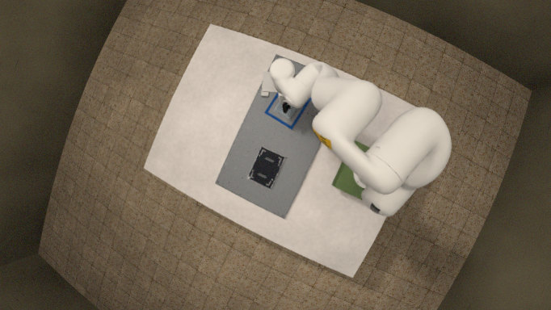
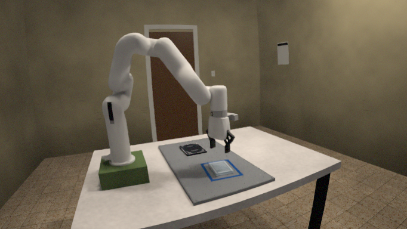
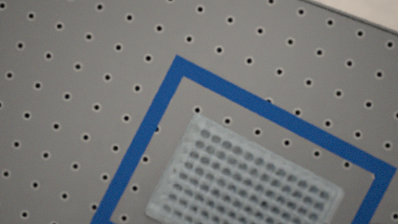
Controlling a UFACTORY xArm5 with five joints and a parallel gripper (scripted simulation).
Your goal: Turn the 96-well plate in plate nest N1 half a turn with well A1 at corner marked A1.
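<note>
My gripper is now 100 mm above the 96-well plate. Also, from my hand: plate nest: 320 mm to the left, 100 mm below, 20 mm behind.
</note>
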